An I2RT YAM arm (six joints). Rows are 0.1 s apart.
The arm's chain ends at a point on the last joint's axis. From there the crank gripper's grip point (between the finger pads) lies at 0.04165 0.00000 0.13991 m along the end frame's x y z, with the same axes.
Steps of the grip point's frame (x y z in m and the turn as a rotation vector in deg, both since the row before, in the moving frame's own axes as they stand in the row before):
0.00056, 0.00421, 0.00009, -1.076, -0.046, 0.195
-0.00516, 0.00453, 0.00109, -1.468, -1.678, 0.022
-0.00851, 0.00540, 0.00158, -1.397, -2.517, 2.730
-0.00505, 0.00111, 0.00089, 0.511, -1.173, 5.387
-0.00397, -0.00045, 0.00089, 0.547, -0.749, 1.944
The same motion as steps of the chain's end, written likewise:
0.00068, 0.00144, 0.00008, -1.076, -0.046, 0.195
-0.00104, 0.00092, -0.00002, -1.468, -1.678, 0.022
-0.00220, 0.00013, -0.00005, -1.397, -2.517, 2.730
-0.00206, -0.00142, 0.00006, 0.511, -1.173, 5.387
-0.00214, -0.00049, 0.00036, 0.547, -0.749, 1.944

